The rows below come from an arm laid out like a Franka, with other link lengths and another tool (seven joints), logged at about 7 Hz.
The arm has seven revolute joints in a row. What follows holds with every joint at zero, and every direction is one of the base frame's.
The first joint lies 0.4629 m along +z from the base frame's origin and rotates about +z.
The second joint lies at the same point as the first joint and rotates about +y.
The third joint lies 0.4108 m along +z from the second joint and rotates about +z.
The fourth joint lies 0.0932 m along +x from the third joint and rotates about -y.
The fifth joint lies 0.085 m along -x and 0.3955 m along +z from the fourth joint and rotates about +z.
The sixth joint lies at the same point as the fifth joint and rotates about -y.
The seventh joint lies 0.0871 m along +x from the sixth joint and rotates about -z.
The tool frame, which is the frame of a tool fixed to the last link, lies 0.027 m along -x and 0.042 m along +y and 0.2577 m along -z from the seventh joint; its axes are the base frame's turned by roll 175.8, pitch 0 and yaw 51 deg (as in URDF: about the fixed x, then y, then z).
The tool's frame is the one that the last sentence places.
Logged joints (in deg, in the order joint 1, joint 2, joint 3, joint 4, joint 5, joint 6, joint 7), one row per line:
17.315, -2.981, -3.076, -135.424, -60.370, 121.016, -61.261
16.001, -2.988, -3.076, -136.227, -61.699, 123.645, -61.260
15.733, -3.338, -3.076, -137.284, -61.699, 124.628, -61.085
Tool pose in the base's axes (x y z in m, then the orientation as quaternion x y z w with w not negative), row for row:
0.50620, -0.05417, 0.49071, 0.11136, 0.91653, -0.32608, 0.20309
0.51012, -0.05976, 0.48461, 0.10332, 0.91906, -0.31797, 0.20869
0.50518, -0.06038, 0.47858, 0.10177, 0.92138, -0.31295, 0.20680
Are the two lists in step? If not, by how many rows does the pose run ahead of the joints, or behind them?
They are in step.
